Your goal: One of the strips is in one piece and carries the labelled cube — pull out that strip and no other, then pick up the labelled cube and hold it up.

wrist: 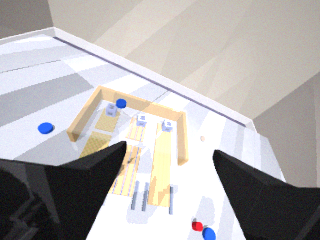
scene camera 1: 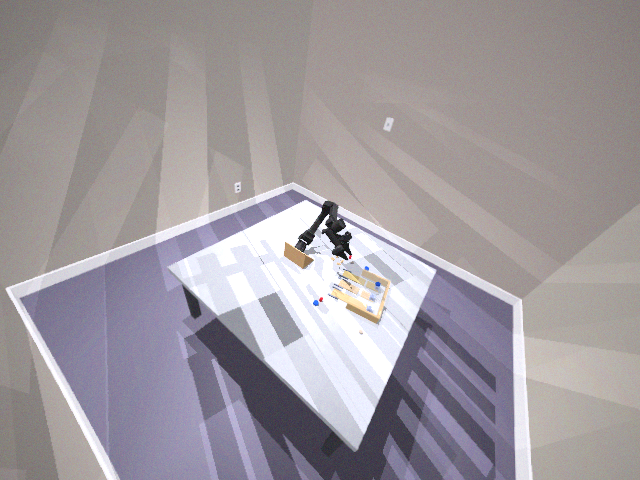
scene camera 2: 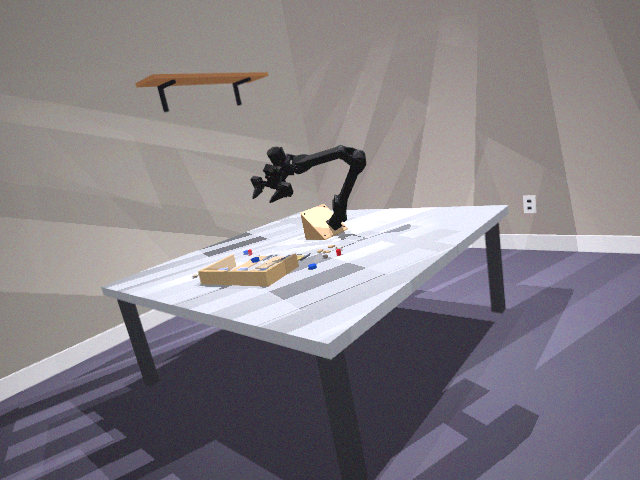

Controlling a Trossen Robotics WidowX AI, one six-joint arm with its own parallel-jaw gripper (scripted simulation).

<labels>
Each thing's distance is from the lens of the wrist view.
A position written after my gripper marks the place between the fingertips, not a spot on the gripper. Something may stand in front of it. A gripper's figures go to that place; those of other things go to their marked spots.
my gripper point(wrist: 170, 149): 0.12 m
strip point(wrist: 159, 189): 0.36 m
strip point(wrist: 123, 185): 0.34 m
</labels>
